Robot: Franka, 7 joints.
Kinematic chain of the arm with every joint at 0, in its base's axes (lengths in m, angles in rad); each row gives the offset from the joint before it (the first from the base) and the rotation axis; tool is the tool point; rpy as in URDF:
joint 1: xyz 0 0 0.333 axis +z
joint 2: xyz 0 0 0 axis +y
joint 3: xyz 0 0 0.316 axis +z
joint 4: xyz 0.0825 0 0 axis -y
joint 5: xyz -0.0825 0 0.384 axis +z
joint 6: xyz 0 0 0 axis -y
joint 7: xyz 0.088 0 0 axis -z
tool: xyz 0 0 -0.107 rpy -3.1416 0 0
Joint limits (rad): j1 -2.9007..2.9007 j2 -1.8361..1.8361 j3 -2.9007..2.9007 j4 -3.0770..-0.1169 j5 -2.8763..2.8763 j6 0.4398..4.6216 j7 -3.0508..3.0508
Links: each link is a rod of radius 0.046 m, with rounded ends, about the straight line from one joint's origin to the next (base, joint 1, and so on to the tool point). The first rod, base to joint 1, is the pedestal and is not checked.
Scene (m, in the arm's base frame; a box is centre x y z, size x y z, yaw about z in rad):
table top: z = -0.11
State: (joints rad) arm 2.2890 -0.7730 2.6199 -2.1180 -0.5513 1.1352 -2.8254
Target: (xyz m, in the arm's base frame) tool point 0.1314 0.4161 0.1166
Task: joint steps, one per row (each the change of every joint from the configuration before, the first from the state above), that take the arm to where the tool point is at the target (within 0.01 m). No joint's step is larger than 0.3 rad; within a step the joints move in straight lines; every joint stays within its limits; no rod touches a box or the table.
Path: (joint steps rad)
1: -0.2799 -0.1181 -0.0533 -0.0130 -0.0136 0.0757 0.0000
2: -0.2799 -0.1181 -0.0533 -0.0130 -0.0136 0.0757 0.0000
3: -0.2799 -0.1182 -0.0533 -0.0131 -0.0136 0.0758 0.0000
4: -0.2799 -0.1181 -0.0533 -0.0130 -0.0136 0.0757 0.0000
5: -0.2799 -0.1181 -0.0533 -0.0130 -0.0136 0.0757 0.0000
6: -0.2798 -0.1181 -0.0533 -0.0130 -0.0136 0.0757 0.0000
7: -0.2799 -0.1182 -0.0533 -0.0130 -0.0137 0.0758 0.0000
8: -0.2799 -0.1181 -0.0533 -0.0131 -0.0136 0.0757 0.0000
9: -0.2799 -0.1181 -0.0533 -0.0130 -0.0136 0.0757 0.0000

